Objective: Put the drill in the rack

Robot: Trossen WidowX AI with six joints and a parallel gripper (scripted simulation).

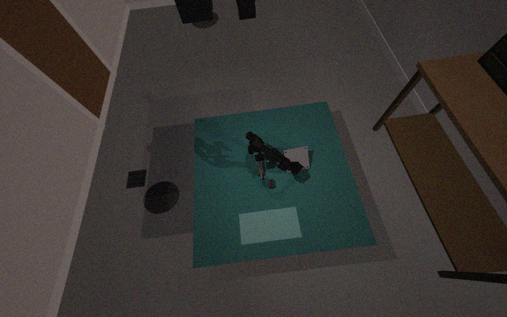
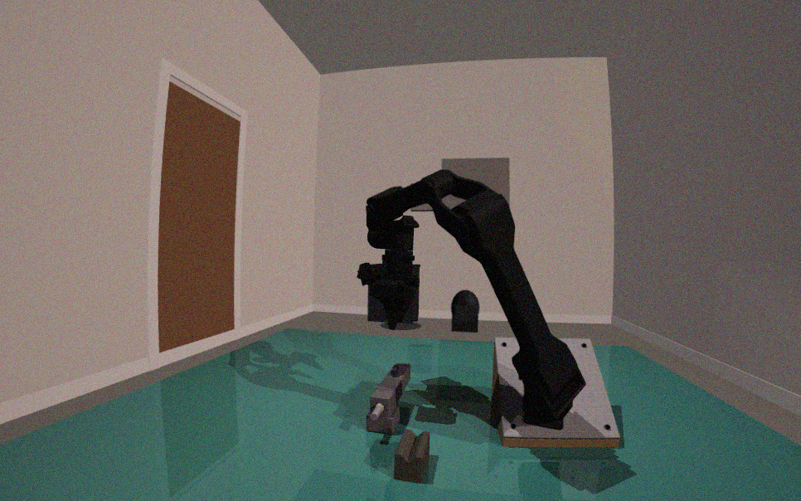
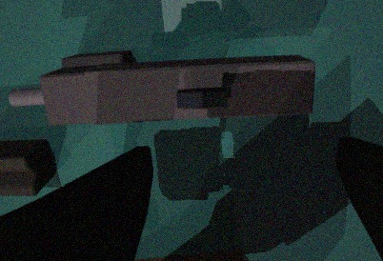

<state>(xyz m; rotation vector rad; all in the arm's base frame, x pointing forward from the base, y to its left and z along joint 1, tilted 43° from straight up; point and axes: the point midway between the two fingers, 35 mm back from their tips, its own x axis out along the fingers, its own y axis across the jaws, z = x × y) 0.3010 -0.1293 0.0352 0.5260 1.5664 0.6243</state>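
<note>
Right now my gripper tip is 10 mm past the drill, 100 mm to the right of it and 120 mm above it. Round my gripper tip: brown rack: 80 mm behind, 200 mm to the left, 150 mm below; then grey block: 40 mm to the left, 130 mm below.
</note>
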